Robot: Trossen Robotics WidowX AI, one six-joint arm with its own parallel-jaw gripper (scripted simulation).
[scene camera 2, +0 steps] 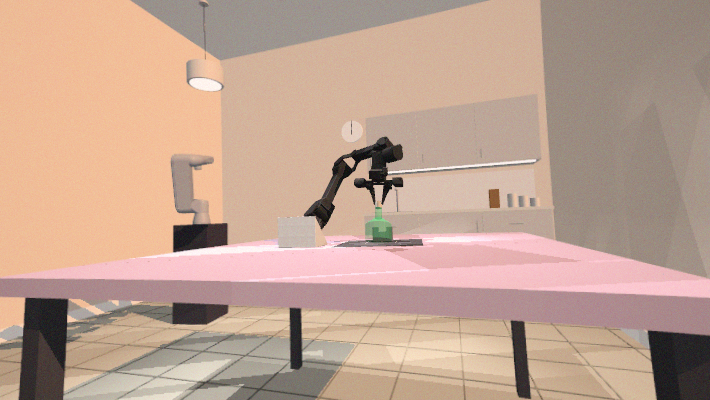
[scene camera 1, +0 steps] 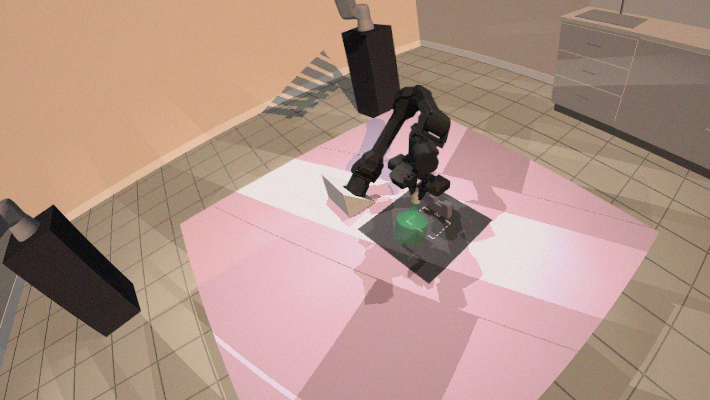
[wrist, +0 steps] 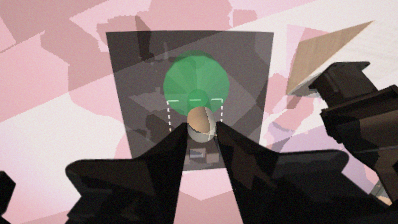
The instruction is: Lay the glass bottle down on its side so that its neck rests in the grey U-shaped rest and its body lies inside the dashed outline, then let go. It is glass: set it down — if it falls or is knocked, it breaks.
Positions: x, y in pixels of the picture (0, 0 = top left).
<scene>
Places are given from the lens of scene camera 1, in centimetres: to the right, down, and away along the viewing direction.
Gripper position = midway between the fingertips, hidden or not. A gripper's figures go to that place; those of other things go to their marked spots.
gripper [scene camera 1: 416, 197]: 18, -1, 95
green glass bottle [scene camera 1: 411, 226]: 16, 8, 95
dark mat [scene camera 1: 428, 259]: 22, 18, 96
</scene>
